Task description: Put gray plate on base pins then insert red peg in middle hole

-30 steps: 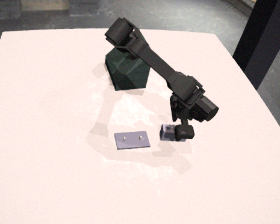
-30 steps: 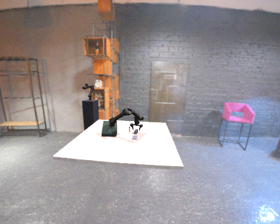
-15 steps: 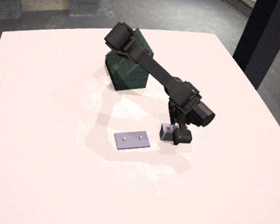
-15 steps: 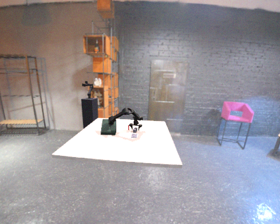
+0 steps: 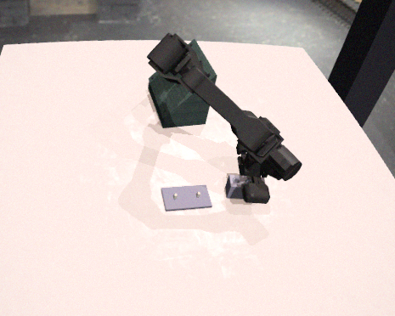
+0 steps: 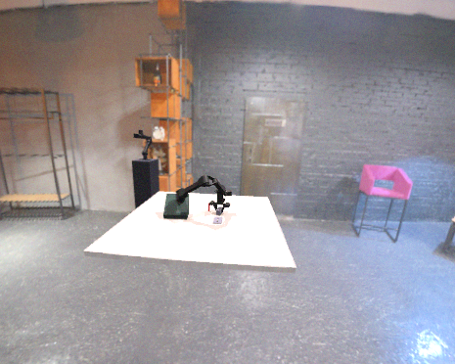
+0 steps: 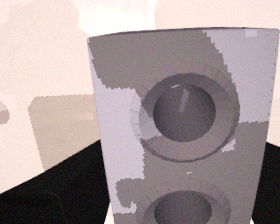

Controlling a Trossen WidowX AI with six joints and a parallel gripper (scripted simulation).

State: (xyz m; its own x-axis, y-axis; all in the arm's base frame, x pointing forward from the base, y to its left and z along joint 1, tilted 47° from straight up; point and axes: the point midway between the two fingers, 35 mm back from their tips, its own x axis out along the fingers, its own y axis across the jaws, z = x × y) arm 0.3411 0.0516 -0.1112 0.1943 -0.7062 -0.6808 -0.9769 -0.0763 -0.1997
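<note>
The base lies 20 mm ahead of my gripper tip and 160 mm to the right of it. The rest, counted from my gripper tip: red peg 110 mm behind, 30 mm to the left, 30 mm above; then gray plate 30 mm above.
</note>
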